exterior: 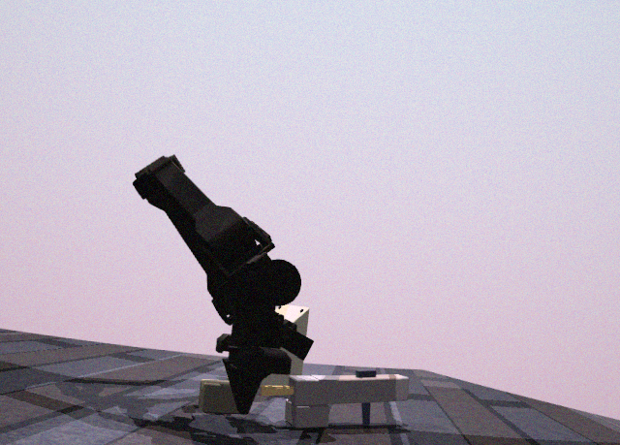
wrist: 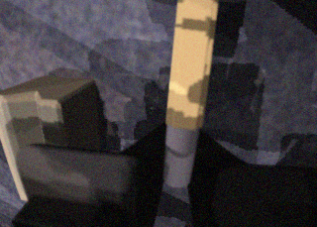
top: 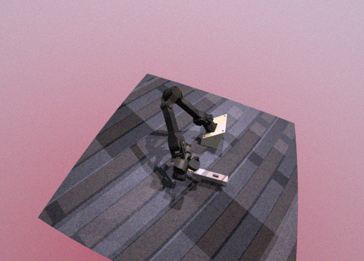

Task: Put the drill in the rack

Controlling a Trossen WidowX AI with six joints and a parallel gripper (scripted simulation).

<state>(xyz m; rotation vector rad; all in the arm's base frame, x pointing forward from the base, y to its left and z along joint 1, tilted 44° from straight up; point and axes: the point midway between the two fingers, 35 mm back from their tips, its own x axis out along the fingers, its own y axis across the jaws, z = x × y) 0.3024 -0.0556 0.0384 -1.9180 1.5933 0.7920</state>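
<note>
Right now my gripper tip is 1 cm past the drill, 5 cm to the right of it and 4 cm below it. From my gripper tip the other things lie so: pale housing block 2 cm behind, 15 cm to the left, 3 cm above; tan block 7 cm behind, 2 cm to the right, 1 cm above; dark blue key 2 cm behind, 18 cm to the left, 4 cm above.
</note>
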